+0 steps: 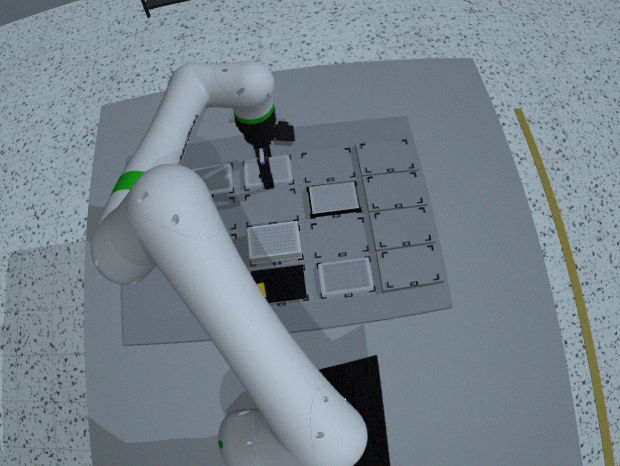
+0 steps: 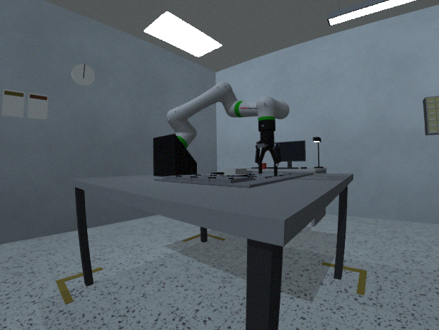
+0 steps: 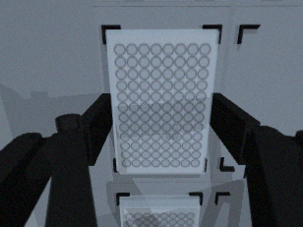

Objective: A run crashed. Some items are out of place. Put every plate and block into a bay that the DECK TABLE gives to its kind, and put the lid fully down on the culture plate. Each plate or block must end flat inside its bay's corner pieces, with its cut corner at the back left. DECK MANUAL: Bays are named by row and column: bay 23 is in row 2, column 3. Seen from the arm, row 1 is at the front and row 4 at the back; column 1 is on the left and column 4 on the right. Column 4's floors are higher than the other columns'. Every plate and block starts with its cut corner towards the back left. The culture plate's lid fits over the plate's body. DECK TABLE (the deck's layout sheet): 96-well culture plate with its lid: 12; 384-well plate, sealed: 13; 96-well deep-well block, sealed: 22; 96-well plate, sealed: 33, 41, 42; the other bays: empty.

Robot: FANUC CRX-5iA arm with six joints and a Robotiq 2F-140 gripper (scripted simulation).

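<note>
My gripper is now 2 cm above the 96-well plate. Also, from my hand: white plate 2 cm behind, 16 cm to the left, 2 cm below; then deep-well block 21 cm behind, 2 cm to the right, 1 cm below; then dark-sided plate 9 cm behind, 18 cm to the right, 2 cm below.
</note>
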